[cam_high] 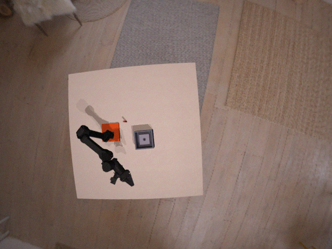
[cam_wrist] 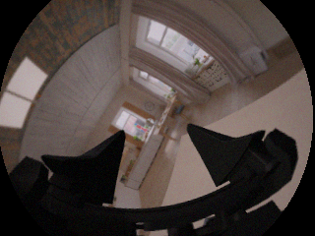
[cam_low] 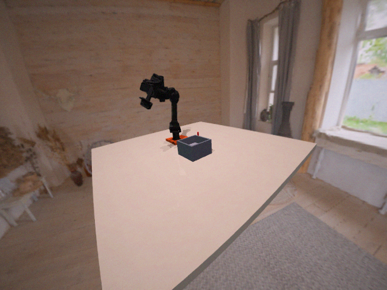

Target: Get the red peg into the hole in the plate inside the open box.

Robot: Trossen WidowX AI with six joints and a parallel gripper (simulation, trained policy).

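The red peg lies 210 mm behind my gripper tip, 390 mm to the left of it and 380 mm below it. From my gripper tip the other things lie so: dark blue box: 10 mm behind, 260 mm to the left, 390 mm below.
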